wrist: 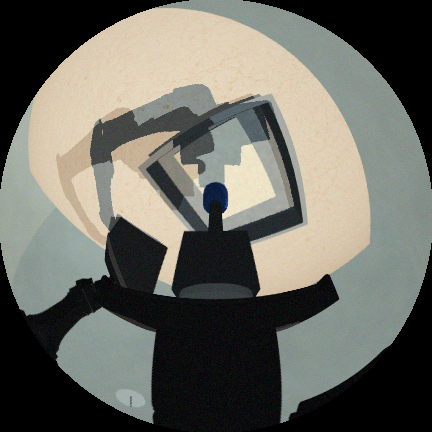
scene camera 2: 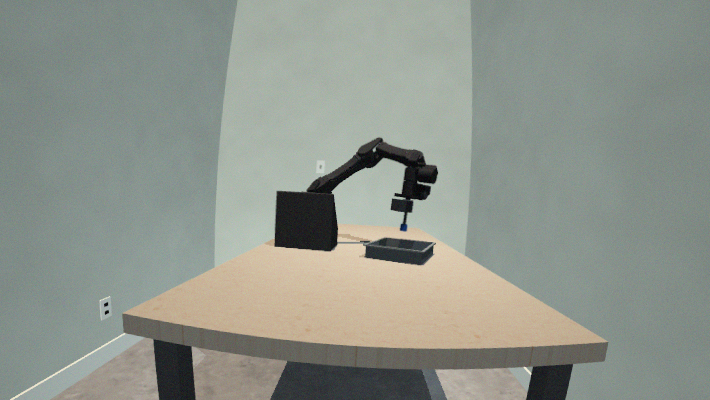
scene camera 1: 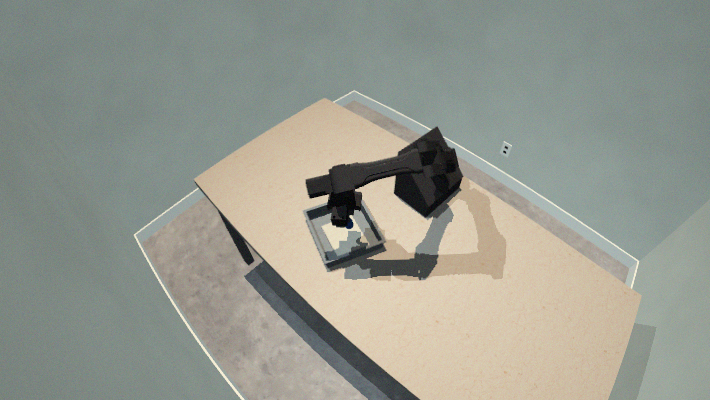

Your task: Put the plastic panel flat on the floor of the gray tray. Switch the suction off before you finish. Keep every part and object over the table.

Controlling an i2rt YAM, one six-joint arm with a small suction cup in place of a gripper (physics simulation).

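Where they show: hand, its tool point: (wrist: 215, 192) (scene camera 2: 403, 230) (scene camera 1: 349, 225); arm's base, origin of its link: (wrist: 118, 284) (scene camera 2: 310, 210).
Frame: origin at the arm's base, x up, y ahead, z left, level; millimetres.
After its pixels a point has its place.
Note:
The plastic panel (scene camera 1: 334, 237) {y 423, x -144, z -88 mm} (wrist: 252, 180) {y 413, x -144, z -102 mm}, a cream square partly in the arm's shadow, lies inside the gray tray (scene camera 1: 318, 240) {y 471, x -150, z -122 mm} (scene camera 2: 395, 254) {y 353, x -126, z -195 mm} (wrist: 274, 226) {y 384, x -120, z -204 mm}. It looks flat on the tray floor, with a strip of floor showing around it. In scene camera 2 the tray's wall hides the panel. My gripper (scene camera 1: 349, 223) (scene camera 2: 403, 227) (wrist: 215, 197), a blue suction cup on a thin black stem, is open and carries nothing. It hangs above the tray's rim, clear of the panel, and covers a small part of it in the wrist view.
The black arm base (scene camera 1: 427, 182) {y 61, x -31, z 32 mm} (scene camera 2: 306, 220) {y 4, x -37, z -84 mm} (wrist: 135, 255) {y 108, x -74, z -10 mm} stands on the wooden table (scene camera 1: 475, 320) {y 316, x -153, z 485 mm} (scene camera 2: 340, 305) {y 214, x -153, z -648 mm} (wrist: 140, 55) {y 490, x -153, z 232 mm} beside the tray. The tray's four raised walls surround the panel. Arm shadows fall across the tray and table.

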